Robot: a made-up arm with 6 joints.
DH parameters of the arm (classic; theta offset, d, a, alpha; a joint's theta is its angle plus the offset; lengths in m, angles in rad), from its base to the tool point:
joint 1: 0 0.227 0 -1.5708
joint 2: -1.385 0 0.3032 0
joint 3: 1.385 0 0.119 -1.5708
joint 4: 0 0.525 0 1.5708
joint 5: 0 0 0.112 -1.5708
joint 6: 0 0.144 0 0
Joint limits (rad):
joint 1: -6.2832..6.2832
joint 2: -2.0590..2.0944
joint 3: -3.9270..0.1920
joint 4: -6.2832..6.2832
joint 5: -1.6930..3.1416
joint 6: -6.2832..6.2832
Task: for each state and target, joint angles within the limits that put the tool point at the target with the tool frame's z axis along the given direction. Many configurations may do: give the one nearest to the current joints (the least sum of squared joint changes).
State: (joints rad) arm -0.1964 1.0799 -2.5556 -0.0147 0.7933 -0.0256
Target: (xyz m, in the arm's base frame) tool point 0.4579 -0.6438 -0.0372 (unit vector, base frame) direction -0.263 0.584 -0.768
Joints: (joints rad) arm -0.9746 1.0560 -2.0617 0.1114 1.6927 -0.0256
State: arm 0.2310 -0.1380 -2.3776 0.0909 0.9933 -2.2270
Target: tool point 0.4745 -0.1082 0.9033 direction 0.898 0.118 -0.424
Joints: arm -0.2800 -0.5036 -1.5690 0.4384 1.0192 -2.2270
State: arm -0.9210 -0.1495 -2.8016 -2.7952 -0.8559 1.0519
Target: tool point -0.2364 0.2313 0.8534 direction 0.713 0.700 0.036
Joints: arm -0.4016 -0.4678 -3.0843 -1.9476 -1.6908 1.0519
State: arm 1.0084 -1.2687 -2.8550 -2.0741 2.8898 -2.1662
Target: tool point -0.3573 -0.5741 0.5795 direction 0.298 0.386 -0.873
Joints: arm 0.9671 -1.1684 -2.5831 -2.8876 3.0371 -2.1662
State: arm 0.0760 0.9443 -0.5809 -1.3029 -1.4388 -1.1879
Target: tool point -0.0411 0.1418 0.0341 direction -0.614 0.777 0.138
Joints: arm 0.3282 0.7964 -0.0483 -1.9166 -1.4466 -1.1879
